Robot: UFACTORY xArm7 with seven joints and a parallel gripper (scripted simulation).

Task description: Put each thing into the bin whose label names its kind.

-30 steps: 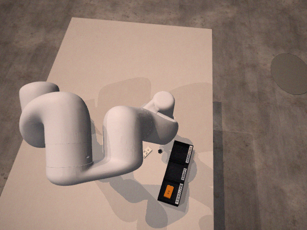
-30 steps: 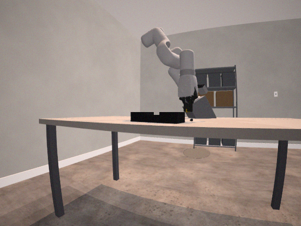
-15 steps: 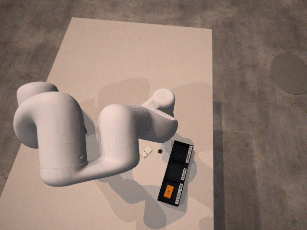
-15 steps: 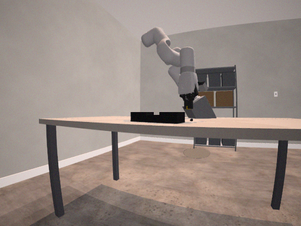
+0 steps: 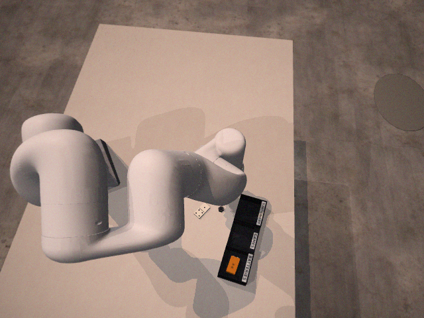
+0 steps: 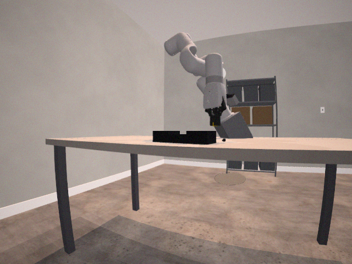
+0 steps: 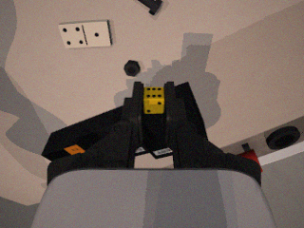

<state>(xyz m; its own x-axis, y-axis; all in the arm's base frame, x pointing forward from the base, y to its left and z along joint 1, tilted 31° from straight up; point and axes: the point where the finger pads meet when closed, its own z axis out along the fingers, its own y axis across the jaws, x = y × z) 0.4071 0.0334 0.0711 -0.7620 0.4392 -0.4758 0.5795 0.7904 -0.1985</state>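
Right now the white domino is 80 mm below my hand, 70 mm behind it and 40 mm to the right of it. From my hand the other things lie so: black screw: 80 mm below, 50 mm behind, 30 mm to the left; then yellow die: 10 mm below; then black nut: 80 mm below, 30 mm to the right, 10 mm behind.
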